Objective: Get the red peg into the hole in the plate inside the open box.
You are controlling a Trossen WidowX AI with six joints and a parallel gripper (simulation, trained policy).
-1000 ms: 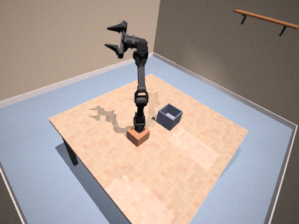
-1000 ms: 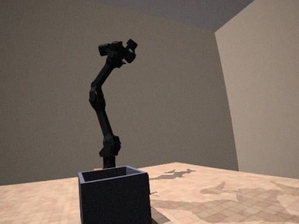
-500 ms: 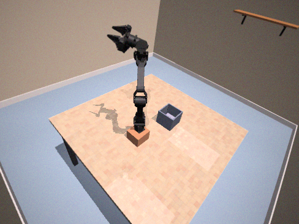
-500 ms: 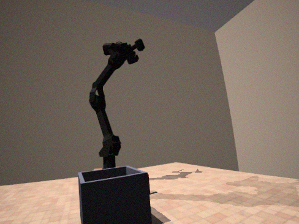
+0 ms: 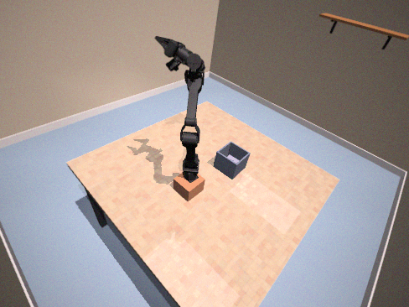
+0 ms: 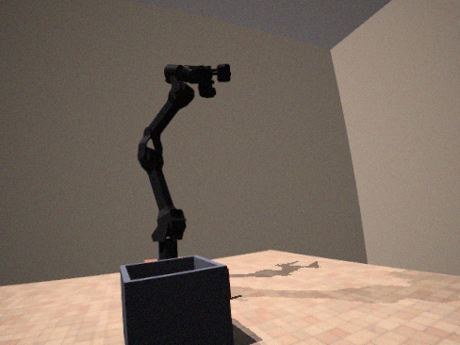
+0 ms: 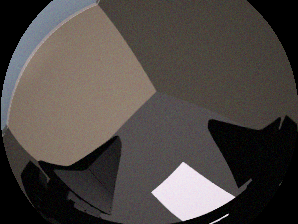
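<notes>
Now: the red peg 200 mm ahead of my gripper tip, 110 mm to the right of it and 740 mm below it. From my gripper tip the other things lie so: pale plate (370 mm ahead, 270 mm to the right, 730 mm below).
</notes>
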